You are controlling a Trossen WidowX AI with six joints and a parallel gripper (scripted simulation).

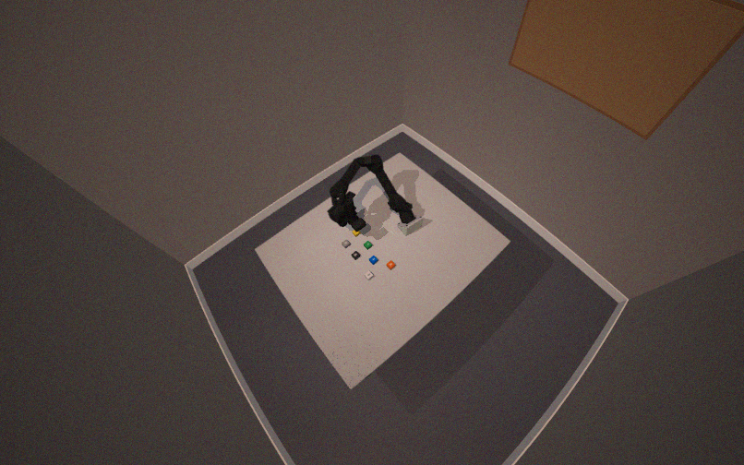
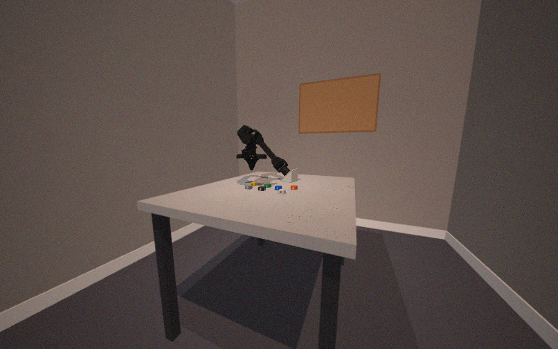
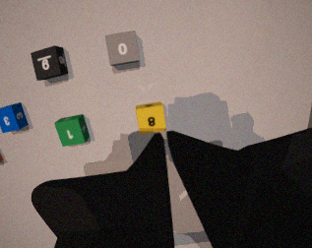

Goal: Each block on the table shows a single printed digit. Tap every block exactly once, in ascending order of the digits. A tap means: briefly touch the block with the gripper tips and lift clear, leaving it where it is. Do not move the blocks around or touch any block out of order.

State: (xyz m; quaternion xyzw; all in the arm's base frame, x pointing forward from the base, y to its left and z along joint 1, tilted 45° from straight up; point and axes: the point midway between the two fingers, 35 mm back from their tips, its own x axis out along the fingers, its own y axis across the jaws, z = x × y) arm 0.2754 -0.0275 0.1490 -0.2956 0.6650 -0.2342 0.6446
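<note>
The yellow block lies 1 cm behind my gripper tip and 9 cm below it. The rest, counted from my gripper tip: grey block: 7 cm ahead, 3 cm to the left, 9 cm below; green block: 2 cm behind, 10 cm to the left, 9 cm below; black block: 6 cm ahead, 12 cm to the left, 9 cm below.
</note>
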